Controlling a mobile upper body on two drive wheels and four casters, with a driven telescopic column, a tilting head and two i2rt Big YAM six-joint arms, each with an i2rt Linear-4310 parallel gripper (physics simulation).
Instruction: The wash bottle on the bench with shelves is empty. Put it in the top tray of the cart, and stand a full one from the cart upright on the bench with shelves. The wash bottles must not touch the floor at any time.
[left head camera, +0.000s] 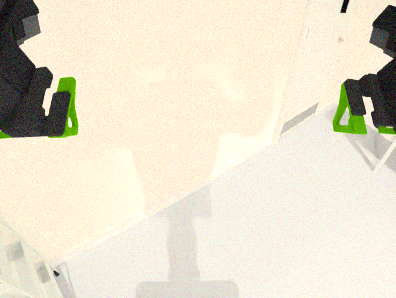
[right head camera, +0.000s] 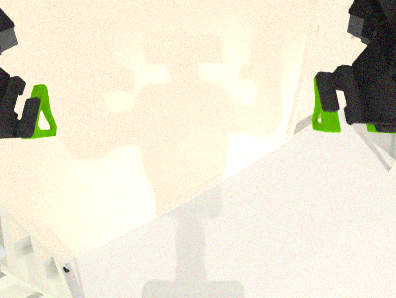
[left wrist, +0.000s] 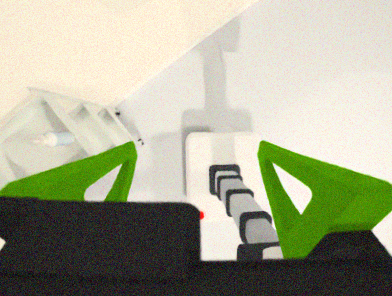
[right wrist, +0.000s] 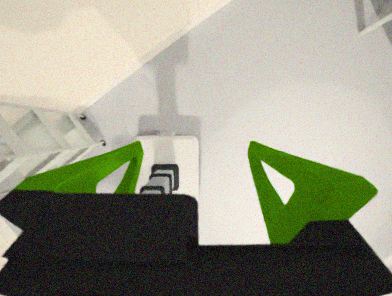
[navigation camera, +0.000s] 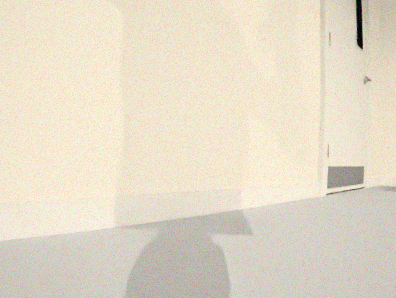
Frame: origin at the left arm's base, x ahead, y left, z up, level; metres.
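Seen in the pictures: left gripper, fingertip midpoint: (left head camera: 47, 131) (right head camera: 31, 132) (left wrist: 197, 148); right gripper, fingertip midpoint: (left head camera: 357, 128) (right head camera: 341, 126) (right wrist: 195, 147).
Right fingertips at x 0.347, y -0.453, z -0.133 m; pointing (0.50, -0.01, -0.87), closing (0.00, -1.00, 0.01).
A point is followed by its place in that frame.
Part of the pale cart (left head camera: 34, 264) (left wrist: 65, 119) @[x 0.404, y 0.508, z -0.705 m] shows at the lower left of the left head view and the left of the left wrist view. A wash bottle (left wrist: 62, 139) @[x 0.324, y 0.506, z -0.676 m] with a pale blue body and white top is in the cart's top tray. My left gripper (left head camera: 39, 134) @[x 0.340, y -0.007, z -0.139 m] (left wrist: 197, 148) @[x 0.340, y -0.007, z -0.139 m] is open and empty. My right gripper (left head camera: 369, 130) @[x 0.347, y -0.453, z -0.133 m] (right head camera: 354, 128) @[x 0.347, y -0.453, z -0.133 m] (right wrist: 195, 147) @[x 0.347, y -0.453, z -0.133 m] is open and empty. Both hang in the air, apart from the cart. The bench with shelves cannot be made out for certain, and the empty bottle does not show.
A wall (left head camera: 190, 110) @[x 1.157, y -0.244, z -0.713 m] (navigation camera: 185, 100) @[x 1.100, y -0.163, z -0.992 m] stands ahead, with a white door (navigation camera: 345, 110) @[x 1.861, y -1.275, z -0.811 m] at the right of the navigation view. A white leg frame (left head camera: 384, 159) @[x 1.269, y -2.014, z -1.218 m] stands at the right edge of the left head view. My white base (left wrist: 200, 165) @[x 0.103, y -0.061, z -1.150 m] is below the grippers.
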